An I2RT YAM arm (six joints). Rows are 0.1 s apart.
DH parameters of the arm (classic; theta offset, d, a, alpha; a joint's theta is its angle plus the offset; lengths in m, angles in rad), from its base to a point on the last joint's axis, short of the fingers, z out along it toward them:
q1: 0 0.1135 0.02 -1.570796
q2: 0 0 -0.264 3.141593
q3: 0.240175 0 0.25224 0
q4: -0.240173 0 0.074 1.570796
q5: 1.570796 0 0 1.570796
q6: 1.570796 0.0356 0 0
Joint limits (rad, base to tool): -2.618..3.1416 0..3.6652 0..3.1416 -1.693..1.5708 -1.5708..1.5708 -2.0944..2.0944
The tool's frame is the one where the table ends.
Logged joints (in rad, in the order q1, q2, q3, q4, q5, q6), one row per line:
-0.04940, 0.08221, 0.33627, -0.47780, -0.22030, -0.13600
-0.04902, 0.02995, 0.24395, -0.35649, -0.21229, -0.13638
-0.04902, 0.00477, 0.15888, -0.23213, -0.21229, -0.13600
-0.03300, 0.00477, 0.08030, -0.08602, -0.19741, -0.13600
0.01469, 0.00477, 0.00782, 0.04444, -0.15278, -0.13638
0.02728, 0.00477, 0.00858, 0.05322, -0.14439, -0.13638
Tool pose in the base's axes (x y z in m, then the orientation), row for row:
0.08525, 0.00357, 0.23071, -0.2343, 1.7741, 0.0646
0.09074, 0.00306, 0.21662, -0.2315, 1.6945, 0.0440
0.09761, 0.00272, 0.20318, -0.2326, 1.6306, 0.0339
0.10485, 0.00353, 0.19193, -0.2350, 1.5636, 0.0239
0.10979, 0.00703, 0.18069, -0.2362, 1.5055, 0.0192
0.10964, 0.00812, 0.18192, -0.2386, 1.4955, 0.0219
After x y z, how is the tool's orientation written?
As a rotation vector, in radians.
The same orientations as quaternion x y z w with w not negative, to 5 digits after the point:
-0.10211, 0.77320, 0.02815, 0.62526
-0.10214, 0.74764, 0.01941, 0.65591
-0.10359, 0.72618, 0.01510, 0.67949
-0.10563, 0.70285, 0.01074, 0.70337
-0.10700, 0.68199, 0.00870, 0.72344
-0.10822, 0.67830, 0.00993, 0.72670

